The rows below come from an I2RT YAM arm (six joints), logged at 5 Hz.
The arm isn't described. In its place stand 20 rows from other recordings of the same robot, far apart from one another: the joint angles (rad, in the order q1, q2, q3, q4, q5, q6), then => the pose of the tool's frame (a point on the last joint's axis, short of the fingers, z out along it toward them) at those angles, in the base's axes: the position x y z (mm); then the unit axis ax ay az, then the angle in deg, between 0 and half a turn.
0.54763 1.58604 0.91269 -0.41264 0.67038 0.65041 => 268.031, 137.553, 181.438, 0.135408, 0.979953, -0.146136, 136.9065
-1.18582 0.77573 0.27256 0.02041 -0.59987 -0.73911 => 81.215, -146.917, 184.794, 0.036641, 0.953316, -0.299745, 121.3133
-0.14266 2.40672 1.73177 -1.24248 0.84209 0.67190 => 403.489, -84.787, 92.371, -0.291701, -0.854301, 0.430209, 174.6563
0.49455 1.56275 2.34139 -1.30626 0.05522 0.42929 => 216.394, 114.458, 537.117, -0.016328, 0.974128, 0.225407, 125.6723
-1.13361 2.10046 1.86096 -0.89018 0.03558 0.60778 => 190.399, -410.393, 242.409, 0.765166, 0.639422, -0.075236, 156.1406
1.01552 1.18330 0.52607 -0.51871 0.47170 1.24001 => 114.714, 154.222, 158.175, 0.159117, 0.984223, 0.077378, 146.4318
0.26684 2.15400 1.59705 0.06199 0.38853 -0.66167 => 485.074, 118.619, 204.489, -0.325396, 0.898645, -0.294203, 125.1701
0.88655 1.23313 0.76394 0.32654 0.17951 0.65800 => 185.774, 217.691, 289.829, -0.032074, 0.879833, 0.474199, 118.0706
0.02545 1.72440 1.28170 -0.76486 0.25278 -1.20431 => 346.130, -0.095, 222.265, -0.546000, 0.812740, -0.203316, 170.8199
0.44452 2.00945 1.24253 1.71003 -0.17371 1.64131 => 371.322, 183.682, 313.974, 0.117943, 0.337394, 0.933946, 125.9782
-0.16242 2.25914 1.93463 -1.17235 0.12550 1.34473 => 440.522, -76.701, 187.119, 0.685602, 0.727293, -0.031541, 172.4829
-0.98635 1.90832 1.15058 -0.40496 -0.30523 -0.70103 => 212.773, -302.242, 138.717, 0.110465, 0.992505, -0.052258, 151.7133
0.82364 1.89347 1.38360 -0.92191 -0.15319 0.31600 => 241.991, 269.239, 188.540, -0.254944, 0.961598, 0.101647, 178.0374
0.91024 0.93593 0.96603 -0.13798 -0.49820 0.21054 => 116.132, 177.190, 382.073, -0.450252, 0.695816, 0.559565, 126.4087
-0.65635 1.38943 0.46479 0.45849 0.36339 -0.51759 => 201.136, -170.902, 165.476, 0.162572, 0.882730, -0.440860, 139.7022
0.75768 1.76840 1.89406 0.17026 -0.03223 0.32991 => 298.642, 284.109, 494.552, -0.190164, 0.792004, 0.580144, 93.8978
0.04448 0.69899 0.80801 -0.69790 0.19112 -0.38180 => 145.683, -0.285, 309.157, -0.158572, 0.970624, -0.180955, 126.7004
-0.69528 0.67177 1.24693 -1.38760 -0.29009 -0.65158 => 53.099, -31.036, 382.940, -0.035958, 0.990476, -0.132910, 136.5627
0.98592 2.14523 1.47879 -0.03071 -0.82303 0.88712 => 236.842, 404.961, 167.781, 0.210433, -0.822677, -0.528129, 172.8713
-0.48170 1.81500 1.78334 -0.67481 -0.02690 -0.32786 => 367.303, -190.935, 350.744, 0.069666, 0.983509, -0.166903, 134.1203
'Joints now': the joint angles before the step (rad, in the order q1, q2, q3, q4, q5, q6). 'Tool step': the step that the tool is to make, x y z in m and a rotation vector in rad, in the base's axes. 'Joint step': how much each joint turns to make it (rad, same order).
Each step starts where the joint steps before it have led.
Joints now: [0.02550, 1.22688, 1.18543, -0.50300, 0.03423, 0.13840]
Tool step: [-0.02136, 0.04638, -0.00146, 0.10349, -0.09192, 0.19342]
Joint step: [0.17601, -0.08952, -0.09923, 0.11235, -0.05927, 0.07286]
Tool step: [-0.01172, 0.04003, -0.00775, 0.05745, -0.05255, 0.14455]
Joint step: [0.16328, -0.02052, -0.06963, 0.11666, 0.00107, 0.04453]
